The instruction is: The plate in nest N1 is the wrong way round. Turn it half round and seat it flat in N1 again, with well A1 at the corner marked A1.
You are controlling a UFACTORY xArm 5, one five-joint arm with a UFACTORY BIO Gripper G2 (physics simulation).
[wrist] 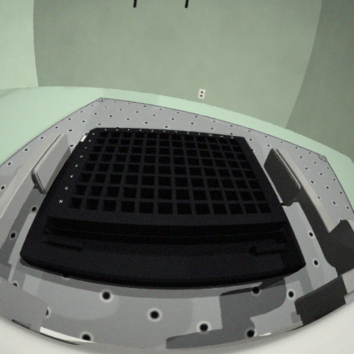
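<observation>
The black well plate [169,169] lies in the middle of the wrist view, over the black nest [165,265], whose front part shows below it. Small pale letters run down the plate's left side; the nearest looks like an H, the others are too small to read surely. A small white mark [83,138] shows at the far left corner; its lettering is not legible. My gripper [168,170] is open, with one finger pad left of the plate and the other right of it, both apart from its sides. Whether the plate sits fully flat is hard to tell in the dark.
A grey perforated board [155,300] lies under the nest, with shadows across its near part. Its far edge runs behind the plate. A pale green wall with a white socket [202,93] stands beyond.
</observation>
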